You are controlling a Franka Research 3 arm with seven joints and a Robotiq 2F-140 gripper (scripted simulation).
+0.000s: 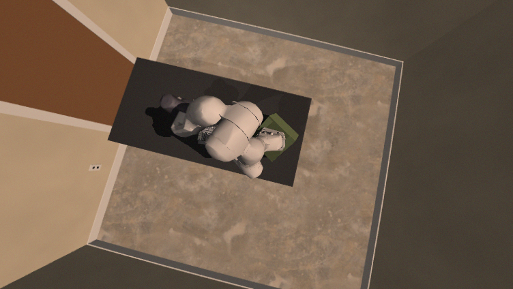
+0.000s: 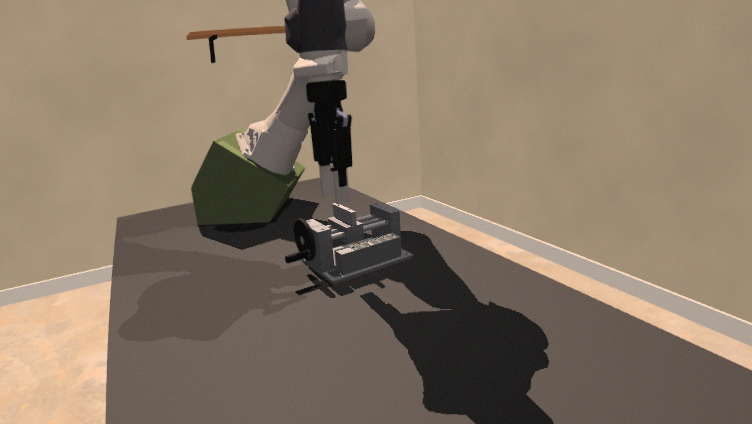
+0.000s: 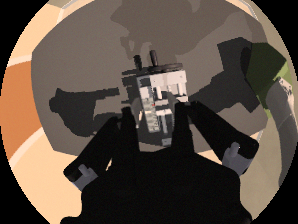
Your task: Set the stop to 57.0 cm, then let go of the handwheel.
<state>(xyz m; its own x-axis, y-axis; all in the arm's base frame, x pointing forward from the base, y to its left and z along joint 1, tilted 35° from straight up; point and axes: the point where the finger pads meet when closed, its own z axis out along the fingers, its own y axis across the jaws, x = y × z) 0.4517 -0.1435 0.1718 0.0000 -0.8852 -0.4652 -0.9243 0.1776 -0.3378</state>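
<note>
The handwheel is 20 mm behind my hand, 80 mm to the right of it and 130 mm below it. Round my hand: grey stop fixture 30 mm behind, 40 mm to the left, 100 mm below.
</note>
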